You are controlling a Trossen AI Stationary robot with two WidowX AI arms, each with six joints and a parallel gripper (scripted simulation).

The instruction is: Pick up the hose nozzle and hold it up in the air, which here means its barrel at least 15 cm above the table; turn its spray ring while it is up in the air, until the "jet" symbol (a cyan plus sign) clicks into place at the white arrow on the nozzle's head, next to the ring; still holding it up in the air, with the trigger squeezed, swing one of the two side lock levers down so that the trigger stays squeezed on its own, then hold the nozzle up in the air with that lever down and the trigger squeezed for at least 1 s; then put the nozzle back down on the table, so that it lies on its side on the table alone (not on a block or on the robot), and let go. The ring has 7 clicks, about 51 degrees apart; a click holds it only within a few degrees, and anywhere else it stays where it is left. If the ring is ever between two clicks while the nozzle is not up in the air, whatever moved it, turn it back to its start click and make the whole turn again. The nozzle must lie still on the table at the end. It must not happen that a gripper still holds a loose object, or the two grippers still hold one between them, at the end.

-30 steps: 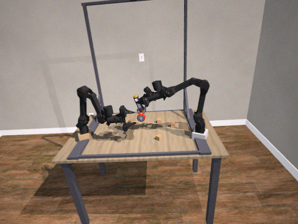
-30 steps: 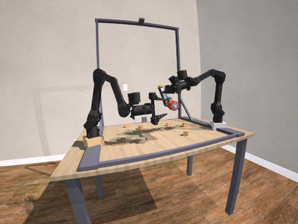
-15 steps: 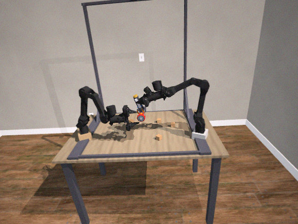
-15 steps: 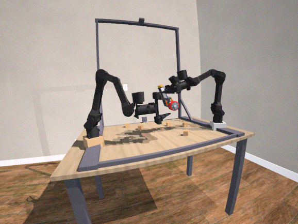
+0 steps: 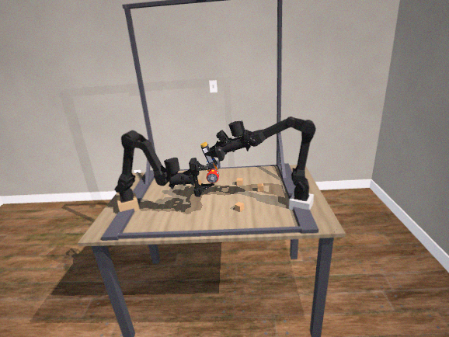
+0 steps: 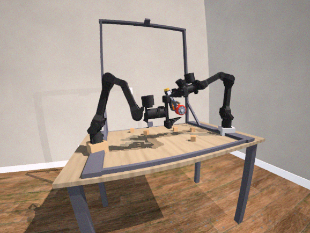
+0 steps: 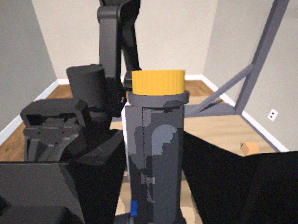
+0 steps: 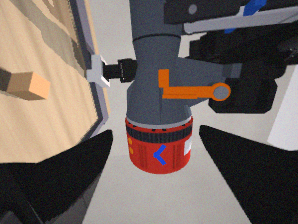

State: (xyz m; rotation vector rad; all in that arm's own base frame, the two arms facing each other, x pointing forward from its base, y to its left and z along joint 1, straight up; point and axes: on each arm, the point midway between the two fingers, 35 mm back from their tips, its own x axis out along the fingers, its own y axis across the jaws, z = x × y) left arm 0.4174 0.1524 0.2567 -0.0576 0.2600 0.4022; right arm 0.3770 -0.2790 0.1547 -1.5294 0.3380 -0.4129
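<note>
Now: right hand 3 cm to the right of the red spray ring.
</note>
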